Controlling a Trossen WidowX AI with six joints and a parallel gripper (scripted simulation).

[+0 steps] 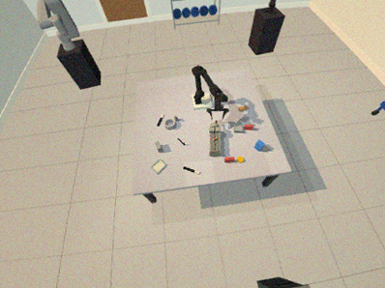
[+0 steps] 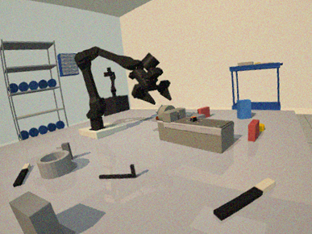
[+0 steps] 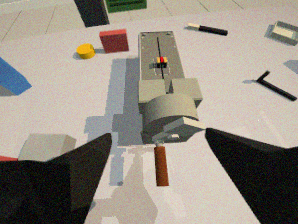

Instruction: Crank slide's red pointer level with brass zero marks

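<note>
My gripper tip is 2 cm past the brown crank handle and 7 cm above it. From my gripper tip the other things lie so: yellow disc 36 cm ahead, 9 cm to the left, 13 cm below; red pointer 15 cm ahead, 7 cm to the right, 5 cm below; black l-shaped piece 6 cm ahead, 34 cm to the right, 12 cm below.
</note>
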